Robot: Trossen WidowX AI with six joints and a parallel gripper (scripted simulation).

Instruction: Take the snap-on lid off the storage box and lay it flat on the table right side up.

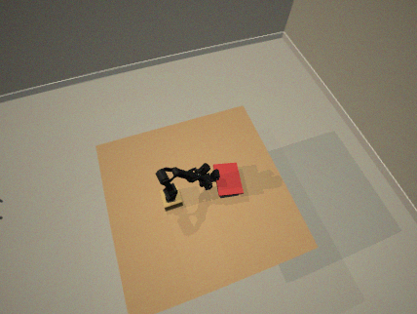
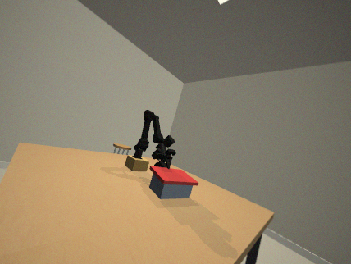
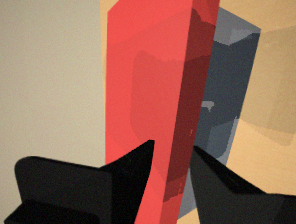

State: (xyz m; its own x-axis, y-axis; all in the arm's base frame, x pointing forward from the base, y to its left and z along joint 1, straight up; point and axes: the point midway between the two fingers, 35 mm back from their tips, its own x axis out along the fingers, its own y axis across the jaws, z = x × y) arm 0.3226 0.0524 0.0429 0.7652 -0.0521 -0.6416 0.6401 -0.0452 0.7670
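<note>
Right now the red lid is 8 cm ahead of my gripper tip. From my gripper tip the other things lie so: blue storage box (8 cm ahead, 6 cm below).
</note>
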